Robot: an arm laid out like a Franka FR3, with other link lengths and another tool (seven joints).
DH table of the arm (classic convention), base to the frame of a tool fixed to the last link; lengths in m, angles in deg. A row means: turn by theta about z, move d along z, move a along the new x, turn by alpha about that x. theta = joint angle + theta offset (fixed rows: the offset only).
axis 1: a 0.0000, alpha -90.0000, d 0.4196, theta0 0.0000
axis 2: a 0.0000, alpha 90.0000, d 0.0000, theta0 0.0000
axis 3: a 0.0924, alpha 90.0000, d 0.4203, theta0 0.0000
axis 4: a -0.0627, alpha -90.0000, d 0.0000, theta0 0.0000
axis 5: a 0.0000, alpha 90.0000, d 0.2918, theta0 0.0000
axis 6: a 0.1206, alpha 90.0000, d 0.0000, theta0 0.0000
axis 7: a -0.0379, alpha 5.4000, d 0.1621, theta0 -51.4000
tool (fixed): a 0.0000, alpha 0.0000, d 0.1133, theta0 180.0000
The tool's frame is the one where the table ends.
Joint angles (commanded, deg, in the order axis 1, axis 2, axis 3, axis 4, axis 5, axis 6, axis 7), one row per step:
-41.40, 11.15, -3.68, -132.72, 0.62, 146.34, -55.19
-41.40, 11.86, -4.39, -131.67, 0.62, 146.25, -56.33
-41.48, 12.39, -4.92, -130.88, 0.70, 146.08, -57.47
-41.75, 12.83, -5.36, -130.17, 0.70, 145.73, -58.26
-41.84, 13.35, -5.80, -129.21, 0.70, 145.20, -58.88
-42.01, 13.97, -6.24, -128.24, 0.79, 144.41, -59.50
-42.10, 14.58, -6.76, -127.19, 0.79, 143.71, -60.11
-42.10, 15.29, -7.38, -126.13, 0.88, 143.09, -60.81
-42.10, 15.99, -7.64, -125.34, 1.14, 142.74, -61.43
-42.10, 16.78, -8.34, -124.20, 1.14, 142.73, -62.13
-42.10, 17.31, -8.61, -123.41, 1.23, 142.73, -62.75
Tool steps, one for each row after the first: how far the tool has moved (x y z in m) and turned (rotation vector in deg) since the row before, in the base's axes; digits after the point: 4 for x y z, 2 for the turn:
0.0006, -0.0100, 0.0000, -0.35, -0.01, 0.46
-0.0004, -0.0077, -0.0002, -0.18, 0.05, 0.49
-0.0024, -0.0072, -0.0003, -0.06, 0.18, 0.10
-0.0005, -0.0068, 0.0001, -0.05, 0.19, 0.11
-0.0020, -0.0063, -0.0015, 0.23, 0.39, -0.04
-0.0014, -0.0071, -0.0006, 0.05, 0.33, 0.03
-0.0013, -0.0074, -0.0013, 0.06, 0.32, 0.05
0.0009, -0.0043, -0.0026, 0.19, 0.17, 0.19
0.0000, -0.0105, -0.0001, -0.48, 0.02, 0.07
0.0018, -0.0060, 0.0000, -0.28, -0.08, 0.33

